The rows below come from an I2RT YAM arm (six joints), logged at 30 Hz.
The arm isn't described. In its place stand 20 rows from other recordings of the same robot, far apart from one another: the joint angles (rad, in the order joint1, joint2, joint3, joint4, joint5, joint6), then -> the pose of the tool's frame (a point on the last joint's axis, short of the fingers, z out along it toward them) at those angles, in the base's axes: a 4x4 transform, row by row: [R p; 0 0 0 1], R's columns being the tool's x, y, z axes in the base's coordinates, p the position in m.
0.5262 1.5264 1.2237 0.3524 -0.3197 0.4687 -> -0.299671 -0.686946 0.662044 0.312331; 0.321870 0.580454 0.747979 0.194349; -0.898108 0.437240 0.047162 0.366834; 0 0 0 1
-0.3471 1.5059 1.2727 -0.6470 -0.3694 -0.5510 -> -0.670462 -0.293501 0.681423 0.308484; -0.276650 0.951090 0.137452 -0.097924; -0.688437 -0.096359 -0.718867 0.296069; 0 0 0 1
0.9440 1.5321 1.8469 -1.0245 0.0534 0.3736 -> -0.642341 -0.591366 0.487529 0.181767; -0.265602 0.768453 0.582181 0.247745; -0.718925 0.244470 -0.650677 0.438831; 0 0 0 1
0.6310 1.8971 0.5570 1.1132 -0.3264 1.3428 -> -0.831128 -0.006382 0.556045 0.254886; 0.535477 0.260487 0.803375 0.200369; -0.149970 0.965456 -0.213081 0.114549; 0 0 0 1
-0.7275 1.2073 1.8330 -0.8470 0.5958 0.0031 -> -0.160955 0.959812 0.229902 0.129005; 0.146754 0.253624 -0.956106 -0.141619; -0.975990 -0.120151 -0.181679 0.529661; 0 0 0 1
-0.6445 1.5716 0.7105 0.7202 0.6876 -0.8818 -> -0.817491 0.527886 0.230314 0.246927; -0.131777 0.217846 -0.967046 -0.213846; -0.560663 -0.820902 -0.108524 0.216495; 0 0 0 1
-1.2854 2.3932 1.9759 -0.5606 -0.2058 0.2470 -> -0.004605 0.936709 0.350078 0.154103; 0.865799 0.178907 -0.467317 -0.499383; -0.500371 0.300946 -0.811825 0.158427; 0 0 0 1
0.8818 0.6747 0.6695 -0.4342 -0.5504 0.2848 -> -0.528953 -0.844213 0.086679 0.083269; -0.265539 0.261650 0.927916 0.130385; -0.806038 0.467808 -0.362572 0.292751; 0 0 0 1
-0.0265 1.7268 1.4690 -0.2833 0.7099 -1.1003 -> -0.749104 -0.196678 0.632582 0.399034; -0.656400 0.349151 -0.668754 -0.033787; -0.089337 -0.916194 -0.390650 0.317826; 0 0 0 1
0.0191 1.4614 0.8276 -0.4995 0.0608 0.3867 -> -0.836258 0.347734 0.423973 0.270525; 0.360532 0.931259 -0.052675 0.003004; -0.413146 0.108806 -0.904142 0.179962; 0 0 0 1
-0.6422 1.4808 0.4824 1.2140 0.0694 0.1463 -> 0.264496 0.619824 0.738823 0.227857; -0.016228 0.768859 -0.639213 -0.173513; -0.964250 0.157080 0.213419 0.226412; 0 0 0 1
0.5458 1.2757 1.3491 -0.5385 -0.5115 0.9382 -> -0.893294 -0.179546 0.412055 0.227748; 0.280284 0.494162 0.822949 0.158709; -0.351379 0.850628 -0.391108 0.396782; 0 0 0 1
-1.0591 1.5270 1.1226 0.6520 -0.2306 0.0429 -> 0.151644 0.734504 0.661444 0.184659; -0.184760 0.678452 -0.711032 -0.312198; -0.971014 -0.014385 0.238591 0.362638; 0 0 0 1
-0.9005 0.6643 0.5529 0.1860 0.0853 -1.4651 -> -0.824030 0.133983 0.550475 0.104135; -0.555461 0.000197 -0.831543 -0.136243; -0.111521 -0.990984 0.074260 0.316810; 0 0 0 1
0.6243 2.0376 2.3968 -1.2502 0.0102 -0.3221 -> -0.415172 -0.749255 0.515992 0.337725; -0.689231 0.629257 0.359160 0.242857; -0.593795 -0.206525 -0.777660 0.406316; 0 0 0 1
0.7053 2.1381 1.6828 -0.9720 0.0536 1.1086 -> -0.910227 0.388467 0.143460 0.324042; 0.398893 0.915534 0.051779 0.273382; -0.111228 0.104356 -0.988301 0.173877; 0 0 0 1
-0.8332 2.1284 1.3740 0.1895 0.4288 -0.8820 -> -0.930788 0.299996 0.208891 0.304564; -0.019707 0.529420 -0.848131 -0.357177; -0.365027 -0.793547 -0.486865 0.156498; 0 0 0 1
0.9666 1.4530 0.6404 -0.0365 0.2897 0.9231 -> -0.800748 -0.071058 0.594772 0.163137; 0.185287 0.914858 0.358753 0.218423; -0.569624 0.397474 -0.719405 0.157879; 0 0 0 1
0.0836 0.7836 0.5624 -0.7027 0.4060 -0.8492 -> -0.645764 -0.490961 0.584761 0.150147; -0.746251 0.567870 -0.347322 -0.001527; -0.161547 -0.660667 -0.733091 0.219480; 0 0 0 1
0.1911 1.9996 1.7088 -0.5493 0.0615 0.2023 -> -0.746242 0.000642 0.665674 0.446920; 0.059893 0.996008 0.066181 0.084233; -0.662975 0.089256 -0.743302 0.259265; 0 0 0 1
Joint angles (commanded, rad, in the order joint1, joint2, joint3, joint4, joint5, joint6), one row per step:
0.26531 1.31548 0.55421 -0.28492 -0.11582 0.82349
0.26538 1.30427 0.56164 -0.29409 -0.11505 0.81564
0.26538 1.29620 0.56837 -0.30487 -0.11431 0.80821
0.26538 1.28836 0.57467 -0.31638 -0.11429 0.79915
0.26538 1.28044 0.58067 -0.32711 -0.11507 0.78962
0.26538 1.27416 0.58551 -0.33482 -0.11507 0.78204
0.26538 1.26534 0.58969 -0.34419 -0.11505 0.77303
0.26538 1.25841 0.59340 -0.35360 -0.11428 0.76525
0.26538 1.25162 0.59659 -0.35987 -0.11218 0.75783
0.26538 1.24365 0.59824 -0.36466 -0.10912 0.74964
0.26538 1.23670 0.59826 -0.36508 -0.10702 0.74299
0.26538 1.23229 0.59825 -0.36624 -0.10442 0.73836
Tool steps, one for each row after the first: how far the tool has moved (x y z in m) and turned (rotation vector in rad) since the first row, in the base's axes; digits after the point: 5 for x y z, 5 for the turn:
0.00033 0.00008 0.00386 -0.00172 -0.01122 0.00641
0.00043 0.00008 0.00679 -0.00468 -0.01707 0.01239
0.00034 0.00005 0.00953 -0.00816 -0.02182 0.02012
0.00021 0.00005 0.01226 -0.01107 -0.02706 0.02864
0.00017 0.00004 0.01450 -0.01370 -0.03221 0.03509
-0.00029 -0.00009 0.01698 -0.01698 -0.03794 0.04273
-0.00077 -0.00025 0.01893 -0.02092 -0.04119 0.04895
-0.00107 -0.00041 0.02088 -0.02523 -0.04701 0.05414
-0.00160 -0.00066 0.02270 -0.03047 -0.05428 0.05946
-0.00200 -0.00085 0.02410 -0.03381 -0.06266 0.06388
-0.00233 -0.00103 0.02493 -0.03742 -0.06741 0.06639

